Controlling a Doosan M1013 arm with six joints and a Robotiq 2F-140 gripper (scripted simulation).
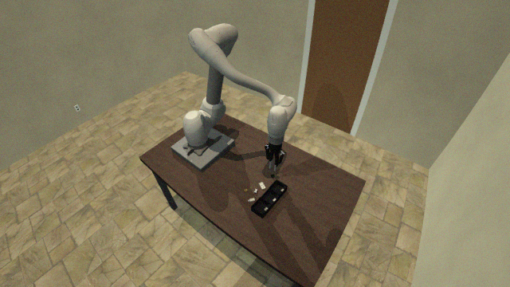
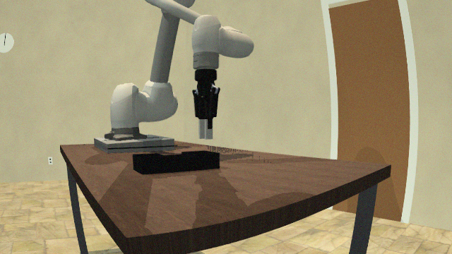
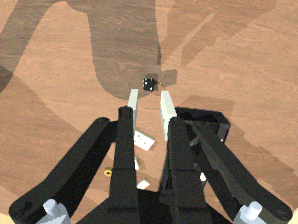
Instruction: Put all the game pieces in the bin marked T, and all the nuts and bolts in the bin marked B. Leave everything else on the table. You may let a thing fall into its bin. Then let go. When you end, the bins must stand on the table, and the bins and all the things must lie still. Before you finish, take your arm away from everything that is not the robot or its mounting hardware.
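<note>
The dark piece lies 10 cm below my hand. Also, from my hand: white domino: 11 cm below, 10 cm to the right, 2 cm behind; then gold ring-shaped nut: 19 cm to the right, 11 cm below, 9 cm behind; then black bin: 17 cm to the right, 9 cm below, 7 cm ahead.
</note>
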